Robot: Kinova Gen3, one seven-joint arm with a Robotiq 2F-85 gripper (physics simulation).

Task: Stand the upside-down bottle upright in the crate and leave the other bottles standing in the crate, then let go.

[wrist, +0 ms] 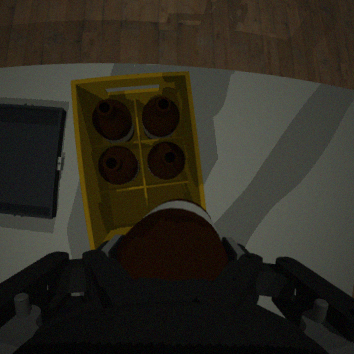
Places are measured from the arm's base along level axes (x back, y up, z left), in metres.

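Where they show: gripper, fingertip midpoint: (172, 248).
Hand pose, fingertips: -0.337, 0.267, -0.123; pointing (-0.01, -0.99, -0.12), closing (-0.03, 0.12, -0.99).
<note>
Each offset is from my fingertips to the top centre of the thing, as dx, dy, dz. "*": to the spot under its first point. Level surfaces: height alone.
A yellow crate {-0.077, -0.157, +0.036} (80, 165) with dividers stands below, in the middle and left of the wrist view. Four brown bottles stand in it, necks up: back left (112, 120), back right (161, 117), and in the row in front of them one at left (118, 165) and one at right (166, 160). The compartment at the front left holds no bottle. My gripper (172, 248) is shut on a large brown bottle {+0.004, +0.035, -0.012} (172, 242) with a white band. The held bottle is above the crate's front end and hides its front right part. Its neck does not show.
A dark, shallow box or tray {* -0.074, -0.327, +0.302} (30, 160) lies left of the crate, with a small light clasp on its right side. The crate and box are on a pale table {dy -0.332} (290, 210). A wooden floor (175, 30) shows beyond the table's far edge.
</note>
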